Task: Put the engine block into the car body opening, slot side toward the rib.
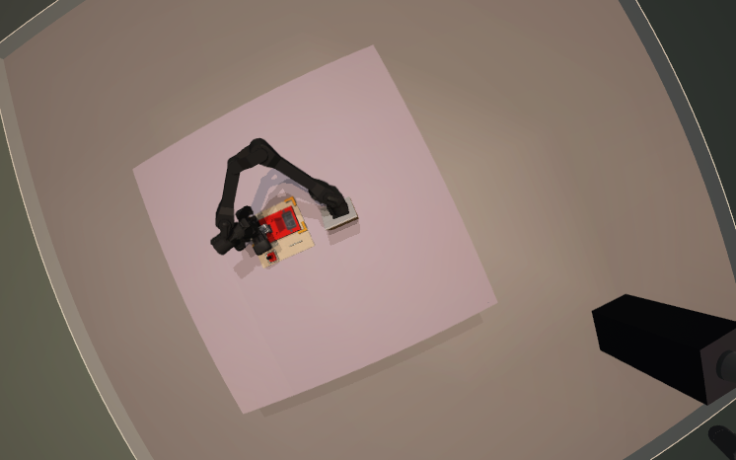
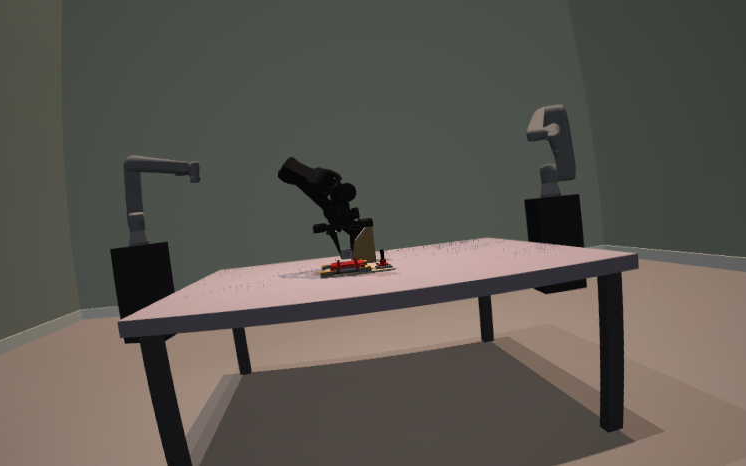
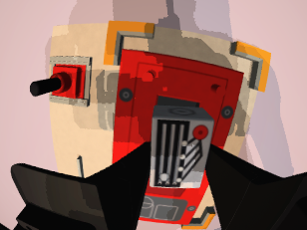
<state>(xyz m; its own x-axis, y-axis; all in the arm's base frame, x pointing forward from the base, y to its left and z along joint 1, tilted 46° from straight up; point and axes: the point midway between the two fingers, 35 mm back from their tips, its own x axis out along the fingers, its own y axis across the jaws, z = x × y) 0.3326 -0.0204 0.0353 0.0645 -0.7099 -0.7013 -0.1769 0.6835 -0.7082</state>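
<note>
The engine block lies 10 mm below my gripper tip. The rest, counted from my gripper tip: base plate: 30 mm behind, 10 mm to the left, 50 mm below.
</note>
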